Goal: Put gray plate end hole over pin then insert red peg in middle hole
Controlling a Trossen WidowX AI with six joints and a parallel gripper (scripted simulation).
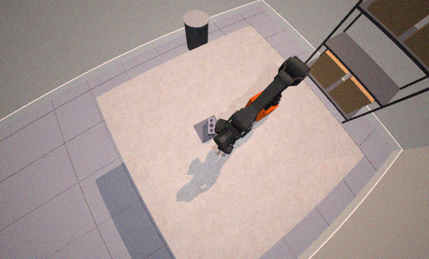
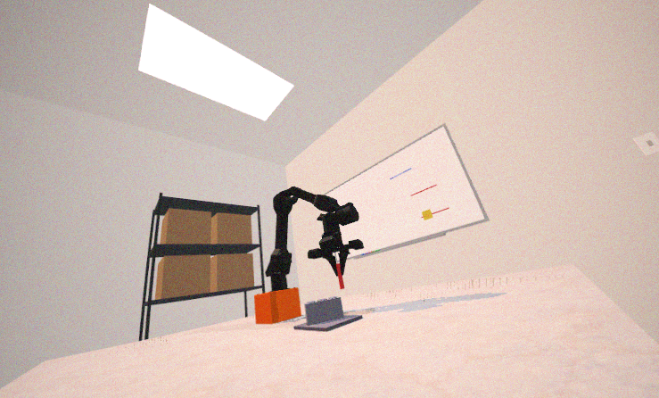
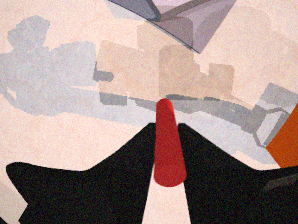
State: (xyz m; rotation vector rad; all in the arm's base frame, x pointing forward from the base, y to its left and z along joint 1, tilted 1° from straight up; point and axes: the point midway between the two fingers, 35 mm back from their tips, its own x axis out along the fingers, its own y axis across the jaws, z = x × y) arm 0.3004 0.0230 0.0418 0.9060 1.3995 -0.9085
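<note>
The gray plate lies 120 mm to the right of my gripper tip, 70 mm below it and 20 mm ahead of it. Also, from my gripper tip: red peg (right at my gripper tip); dark base (110 mm to the right, 110 mm below, 40 mm ahead).
</note>
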